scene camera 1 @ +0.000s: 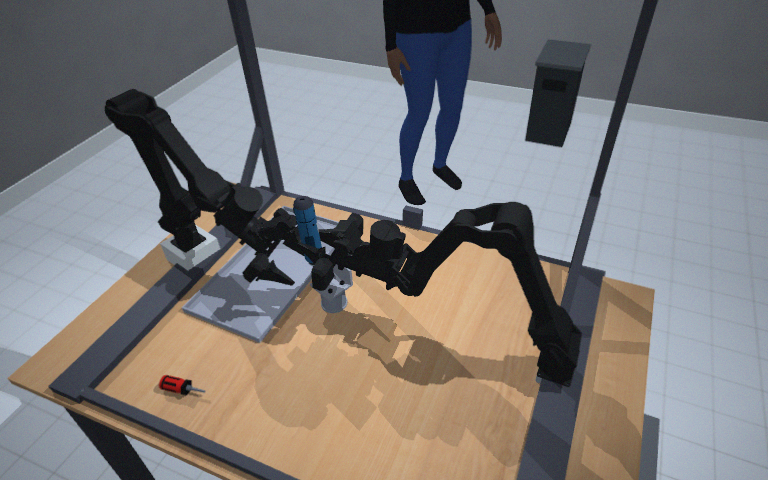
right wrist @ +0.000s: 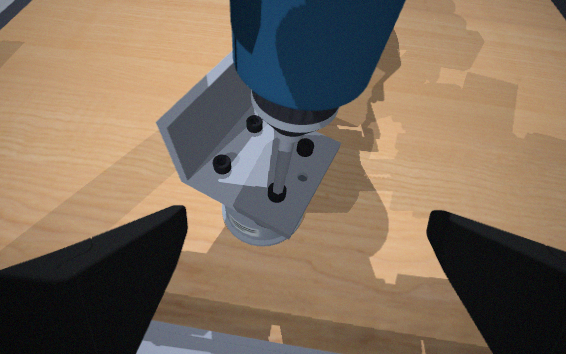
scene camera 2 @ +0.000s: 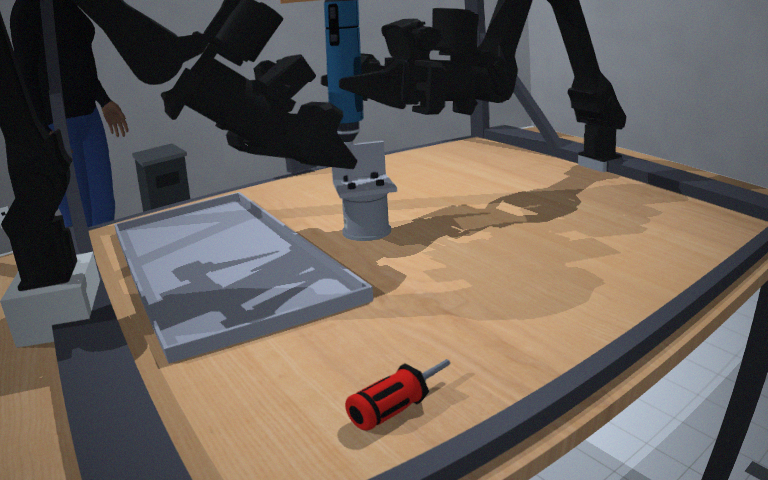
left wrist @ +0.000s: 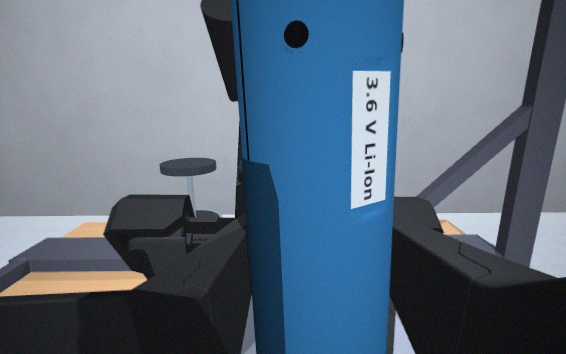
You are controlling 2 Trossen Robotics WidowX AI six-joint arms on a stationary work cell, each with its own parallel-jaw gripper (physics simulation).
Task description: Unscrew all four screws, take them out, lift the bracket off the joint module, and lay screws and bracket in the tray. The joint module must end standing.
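A blue electric screwdriver (scene camera 1: 306, 223) (scene camera 2: 343, 62) (left wrist: 320, 125) (right wrist: 310, 55) stands upright, held by my left gripper (scene camera 2: 334, 82) (left wrist: 311, 222), which is shut on it. In the right wrist view its bit ends at the head of the nearest black screw (right wrist: 276, 193). Other screws (right wrist: 222, 164) (right wrist: 254, 123) (right wrist: 305, 147) sit in the grey bracket (scene camera 2: 370, 155) (right wrist: 210, 125). The bracket is on the joint module (scene camera 1: 334, 302) (scene camera 2: 366, 217) (right wrist: 245, 230), which stands upright. My right gripper (right wrist: 308, 219) is open and empty, close above the bracket's tray side. The grey tray (scene camera 1: 226, 326) (scene camera 2: 266, 326) holds no screws or bracket.
A red screwdriver (scene camera 1: 172, 384) (scene camera 2: 385, 396) lies near the table's front edge. A dark frame post (scene camera 1: 608, 135) rises at the right. A person (scene camera 1: 433, 84) and a dark bin (scene camera 1: 555, 101) stand beyond the table. A stool (left wrist: 187, 166) shows behind in the left wrist view.
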